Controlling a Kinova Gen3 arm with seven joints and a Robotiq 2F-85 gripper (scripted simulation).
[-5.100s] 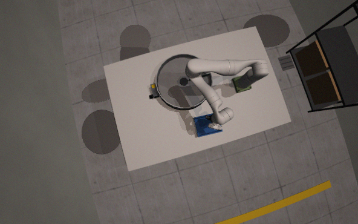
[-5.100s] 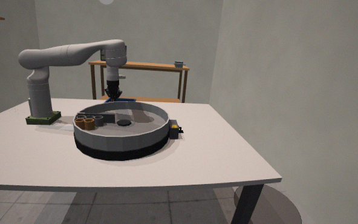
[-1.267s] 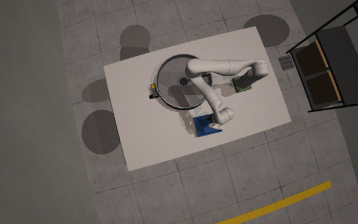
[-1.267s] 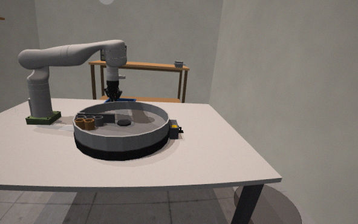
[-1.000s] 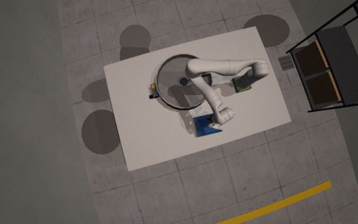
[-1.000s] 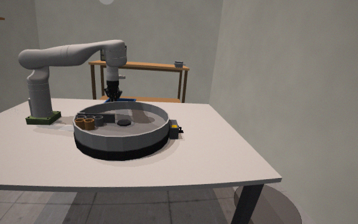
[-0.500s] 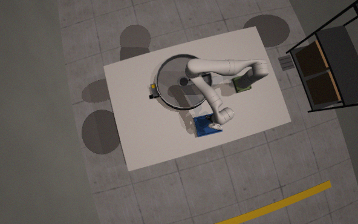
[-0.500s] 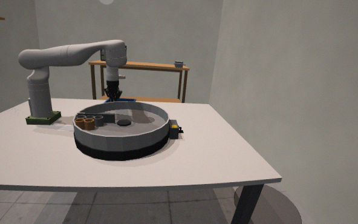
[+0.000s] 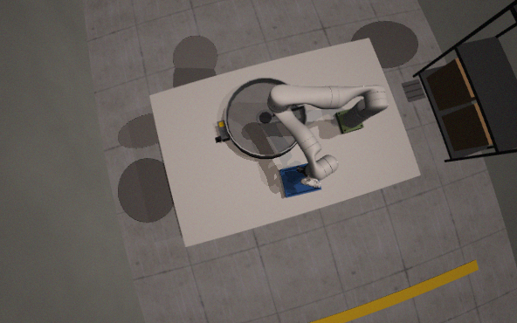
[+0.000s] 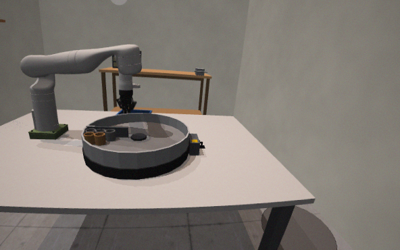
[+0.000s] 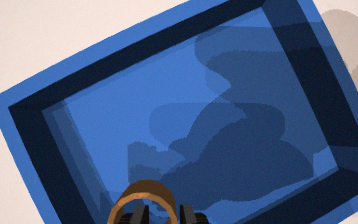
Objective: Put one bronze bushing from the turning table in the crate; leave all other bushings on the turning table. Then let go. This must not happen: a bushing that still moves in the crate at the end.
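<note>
My hand is 40 mm short of the blue crate, 30 mm to the right of it and 30 mm above it. The rest, counted from my hand: round grey turning table 340 mm to the right, 100 mm ahead.
</note>
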